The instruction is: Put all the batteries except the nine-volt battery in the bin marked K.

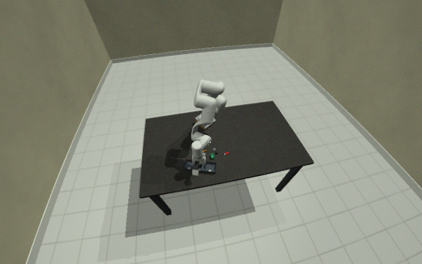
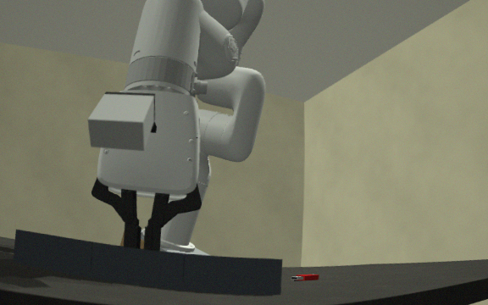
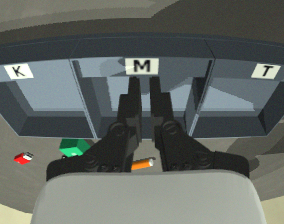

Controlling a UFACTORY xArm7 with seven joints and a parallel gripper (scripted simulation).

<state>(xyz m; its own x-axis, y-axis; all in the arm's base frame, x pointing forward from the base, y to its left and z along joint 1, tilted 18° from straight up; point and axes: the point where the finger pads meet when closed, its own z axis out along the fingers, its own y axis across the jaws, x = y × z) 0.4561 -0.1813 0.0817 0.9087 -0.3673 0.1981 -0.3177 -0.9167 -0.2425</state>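
Now: the dark blue bin 2 cm below my hand. The rest, counted from my hand: green nine-volt battery 8 cm behind, 12 cm to the left, 3 cm below; then bolt 12 cm behind, 3 cm below; then orange cylindrical battery 14 cm behind, 7 cm to the left, 3 cm below.
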